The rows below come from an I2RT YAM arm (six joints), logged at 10 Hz.
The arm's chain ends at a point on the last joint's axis. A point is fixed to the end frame.
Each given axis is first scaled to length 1.
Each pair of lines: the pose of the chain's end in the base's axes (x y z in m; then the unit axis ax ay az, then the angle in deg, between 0 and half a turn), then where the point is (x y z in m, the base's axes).
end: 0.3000 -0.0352 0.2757 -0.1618 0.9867 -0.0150 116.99
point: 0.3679 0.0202 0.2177
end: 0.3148 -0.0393 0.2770 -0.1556 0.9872 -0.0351 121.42
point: 0.3798 0.0119 0.2123
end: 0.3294 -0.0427 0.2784 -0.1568 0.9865 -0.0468 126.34
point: 0.3894 0.0056 0.2070
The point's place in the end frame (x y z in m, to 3 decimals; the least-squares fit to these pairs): 0.009 0.048 0.093
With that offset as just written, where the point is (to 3 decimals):
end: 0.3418 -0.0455 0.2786 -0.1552 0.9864 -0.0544 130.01
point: 0.398 0.001 0.203
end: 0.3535 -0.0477 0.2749 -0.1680 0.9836 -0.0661 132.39
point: 0.406 -0.004 0.195
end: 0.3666 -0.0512 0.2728 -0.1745 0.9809 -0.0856 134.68
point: 0.417 -0.011 0.190
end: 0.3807 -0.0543 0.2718 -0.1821 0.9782 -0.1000 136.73
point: 0.428 -0.017 0.186
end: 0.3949 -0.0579 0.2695 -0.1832 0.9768 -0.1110 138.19
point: 0.441 -0.023 0.182
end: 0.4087 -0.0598 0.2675 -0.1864 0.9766 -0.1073 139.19
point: 0.453 -0.025 0.179
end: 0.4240 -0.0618 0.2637 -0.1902 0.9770 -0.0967 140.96
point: 0.465 -0.026 0.174
